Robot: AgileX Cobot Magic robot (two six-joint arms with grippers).
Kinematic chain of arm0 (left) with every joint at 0, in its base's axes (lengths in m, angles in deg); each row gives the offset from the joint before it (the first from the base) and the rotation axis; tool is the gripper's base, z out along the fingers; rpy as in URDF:
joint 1: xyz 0 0 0.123 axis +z
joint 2: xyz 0 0 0 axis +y
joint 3: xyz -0.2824 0 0.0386 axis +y
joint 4: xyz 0.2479 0 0.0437 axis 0.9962 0 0.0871
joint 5: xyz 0 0 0 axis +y
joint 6: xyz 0.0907 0 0.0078 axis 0.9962 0 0.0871
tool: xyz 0 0 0 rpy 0 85 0
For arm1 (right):
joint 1: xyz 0 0 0.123 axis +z
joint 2: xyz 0 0 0 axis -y
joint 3: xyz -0.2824 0 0.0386 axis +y
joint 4: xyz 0.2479 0 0.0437 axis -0.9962 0 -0.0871
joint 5: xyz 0 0 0 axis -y
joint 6: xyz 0.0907 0 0.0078 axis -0.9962 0 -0.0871
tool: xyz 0 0 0 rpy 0 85 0
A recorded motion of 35 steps. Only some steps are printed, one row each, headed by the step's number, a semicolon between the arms.
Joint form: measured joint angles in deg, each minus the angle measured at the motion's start. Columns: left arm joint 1, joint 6, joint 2, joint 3, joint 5, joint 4; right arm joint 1, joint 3, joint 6, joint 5, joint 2, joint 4.
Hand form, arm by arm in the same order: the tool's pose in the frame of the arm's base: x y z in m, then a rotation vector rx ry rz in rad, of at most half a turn. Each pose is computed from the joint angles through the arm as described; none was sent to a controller.
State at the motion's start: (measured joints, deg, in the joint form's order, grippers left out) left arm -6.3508 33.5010 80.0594 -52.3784 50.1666 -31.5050; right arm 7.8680 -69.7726 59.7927 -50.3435 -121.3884 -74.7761
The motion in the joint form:
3: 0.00 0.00 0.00 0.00 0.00 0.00; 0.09 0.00 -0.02 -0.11 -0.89 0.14
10: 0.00 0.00 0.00 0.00 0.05 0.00; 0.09 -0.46 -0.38 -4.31 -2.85 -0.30
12: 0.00 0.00 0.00 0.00 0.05 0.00; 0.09 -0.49 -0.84 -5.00 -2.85 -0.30
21: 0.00 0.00 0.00 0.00 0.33 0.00; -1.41 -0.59 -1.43 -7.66 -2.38 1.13
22: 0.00 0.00 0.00 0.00 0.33 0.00; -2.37 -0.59 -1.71 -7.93 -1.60 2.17
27: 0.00 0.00 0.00 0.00 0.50 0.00; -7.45 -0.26 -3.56 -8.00 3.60 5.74
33: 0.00 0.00 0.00 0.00 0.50 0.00; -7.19 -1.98 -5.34 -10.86 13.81 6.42
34: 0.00 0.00 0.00 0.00 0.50 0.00; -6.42 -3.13 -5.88 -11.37 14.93 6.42
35: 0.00 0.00 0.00 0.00 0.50 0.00; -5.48 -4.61 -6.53 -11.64 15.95 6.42
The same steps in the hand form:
3: 0.2542 -0.0651 0.2539 0.5381 2.6438 -0.5382; 0.3812 0.1217 0.1158 -0.2752 2.5720 1.2104
10: 0.2541 -0.0651 0.2538 0.5386 2.6444 -0.5388; 0.3782 0.1254 0.1076 -0.2827 2.5907 1.3150
12: 0.2541 -0.0651 0.2538 0.5386 2.6444 -0.5388; 0.3775 0.1259 0.1083 -0.2792 2.5930 1.3325
21: 0.2537 -0.0652 0.2537 0.5411 2.6479 -0.5419; 0.3768 0.1173 0.1129 -0.2902 2.5938 1.3664
22: 0.2537 -0.0652 0.2537 0.5411 2.6479 -0.5419; 0.3776 0.1106 0.1175 -0.2928 2.5912 1.3521
27: 0.2534 -0.0653 0.2537 0.5426 2.6500 -0.5437; 0.3804 0.0752 0.1480 -0.2526 2.5542 1.2595
33: 0.2534 -0.0653 0.2537 0.5426 2.6500 -0.5437; 0.3702 0.0786 0.2232 -0.3764 2.4015 1.2289
34: 0.2534 -0.0653 0.2537 0.5426 2.6500 -0.5437; 0.3694 0.0839 0.2357 -0.4087 2.3739 1.2303
35: 0.2534 -0.0653 0.2537 0.5426 2.6500 -0.5437; 0.3691 0.0902 0.2491 -0.4414 2.3433 1.2280

